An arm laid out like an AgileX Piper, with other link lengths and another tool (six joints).
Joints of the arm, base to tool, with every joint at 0 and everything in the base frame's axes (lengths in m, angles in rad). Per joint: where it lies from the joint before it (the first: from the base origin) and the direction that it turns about. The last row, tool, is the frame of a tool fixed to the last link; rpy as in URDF.
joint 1: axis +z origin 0 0 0.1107
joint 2: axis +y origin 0 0 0
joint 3: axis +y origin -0.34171 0 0.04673
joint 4: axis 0.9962 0 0.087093 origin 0.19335 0 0.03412
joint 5: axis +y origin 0 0 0
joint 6: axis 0.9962 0 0.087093 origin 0.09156 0 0.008
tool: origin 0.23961 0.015 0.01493 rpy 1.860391 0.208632 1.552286
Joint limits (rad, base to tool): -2.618..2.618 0..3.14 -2.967..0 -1.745..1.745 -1.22..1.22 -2.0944..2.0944
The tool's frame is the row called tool.
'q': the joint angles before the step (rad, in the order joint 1, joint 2, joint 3, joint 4, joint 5, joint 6). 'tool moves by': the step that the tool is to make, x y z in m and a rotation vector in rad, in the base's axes. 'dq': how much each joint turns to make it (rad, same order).
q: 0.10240 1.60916 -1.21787 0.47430 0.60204 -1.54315
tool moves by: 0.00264 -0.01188 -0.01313 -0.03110 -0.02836 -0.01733
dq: -0.00038 -0.00612 0.08955 0.01662 -0.10883 -0.04998
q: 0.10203 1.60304 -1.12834 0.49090 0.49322 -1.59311
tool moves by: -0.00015 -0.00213 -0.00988 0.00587 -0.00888 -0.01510
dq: -0.00078 0.00110 0.06434 0.06701 -0.07038 -0.06312
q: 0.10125 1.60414 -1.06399 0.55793 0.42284 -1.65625
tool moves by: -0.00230 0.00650 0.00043 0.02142 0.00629 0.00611
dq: 0.00002 -0.00002 0.00214 0.04241 0.00991 -0.02786
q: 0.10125 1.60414 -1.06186 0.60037 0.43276 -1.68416
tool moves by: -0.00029 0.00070 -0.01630 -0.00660 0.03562 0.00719
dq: 0.00002 0.03543 0.00000 0.00222 0.00340 -0.00895
